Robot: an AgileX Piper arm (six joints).
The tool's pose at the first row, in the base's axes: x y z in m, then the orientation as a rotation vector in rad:
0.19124 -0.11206 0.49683 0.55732 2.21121 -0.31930
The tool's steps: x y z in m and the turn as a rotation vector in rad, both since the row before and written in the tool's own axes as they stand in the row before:
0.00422 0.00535 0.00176 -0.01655 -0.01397 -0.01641
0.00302 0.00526 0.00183 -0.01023 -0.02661 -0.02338
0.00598 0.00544 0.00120 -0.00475 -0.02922 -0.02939
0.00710 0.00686 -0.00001 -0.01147 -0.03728 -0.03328
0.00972 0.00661 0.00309 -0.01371 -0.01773 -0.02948
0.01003 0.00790 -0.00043 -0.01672 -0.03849 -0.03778
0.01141 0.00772 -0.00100 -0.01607 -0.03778 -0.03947
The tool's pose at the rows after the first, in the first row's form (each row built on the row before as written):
0.19262 -0.10691 0.49223 0.52672 2.20404 -0.31230
0.19461 -0.10219 0.48850 0.48886 2.18629 -0.31851
0.19453 -0.09641 0.48272 0.44715 2.16706 -0.33430
0.19354 -0.08885 0.47645 0.39582 2.14101 -0.34584
0.19323 -0.08256 0.46605 0.35243 2.13260 -0.35001
0.19048 -0.07396 0.45701 0.29387 2.10551 -0.35775
0.18639 -0.06565 0.44676 0.23468 2.07845 -0.36679

